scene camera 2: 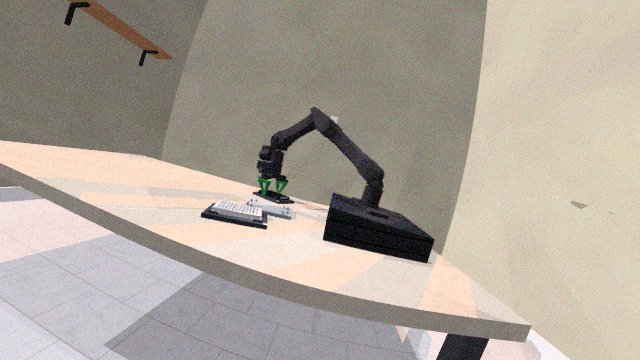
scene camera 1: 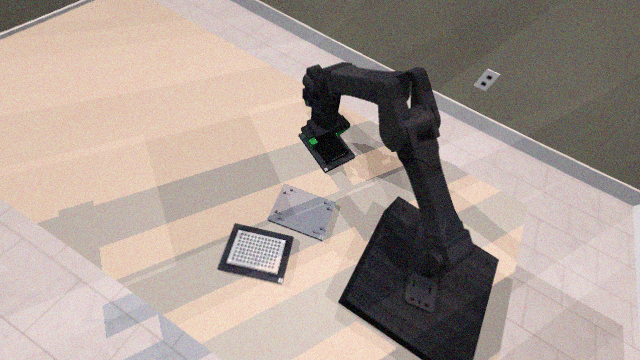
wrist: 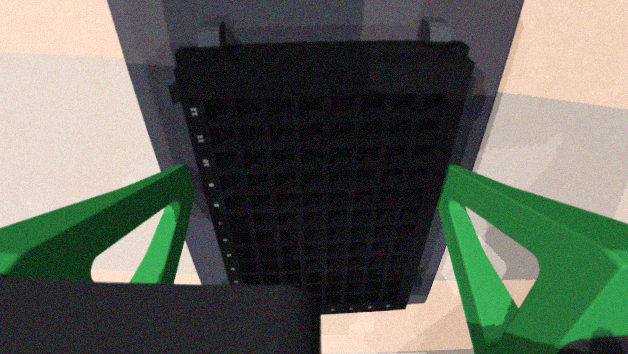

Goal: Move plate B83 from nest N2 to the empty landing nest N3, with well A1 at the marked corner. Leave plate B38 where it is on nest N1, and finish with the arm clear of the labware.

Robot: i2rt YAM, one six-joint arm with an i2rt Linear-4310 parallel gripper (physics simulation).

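A black well plate (scene camera 1: pixel 334 147) (wrist: pixel 325 175) sits on a dark nest (scene camera 1: pixel 316 156) (wrist: pixel 300 17). My gripper (scene camera 1: pixel 325 138) (scene camera 2: pixel 272 193) (wrist: pixel 314 177) is open over it, with green fingertips close beside its long sides. Column label 12 is at the plate's far end in the wrist view; part of the near end is hidden. A white well plate (scene camera 1: pixel 256 251) (scene camera 2: pixel 235 210) sits on another dark nest (scene camera 1: pixel 250 274) (scene camera 2: pixel 240 221). A grey nest (scene camera 1: pixel 302 212) (scene camera 2: pixel 275 209) between them is empty, with small posts and a pale marked corner. Plate and nest names are unreadable.
The black arm base (scene camera 1: pixel 375 280) (scene camera 2: pixel 377 232) stands right of the nests. The table's edge (scene camera 2: pixel 225 267) runs along the front in the second scene view. A wall shelf (scene camera 2: pixel 120 30) is far off at the upper left.
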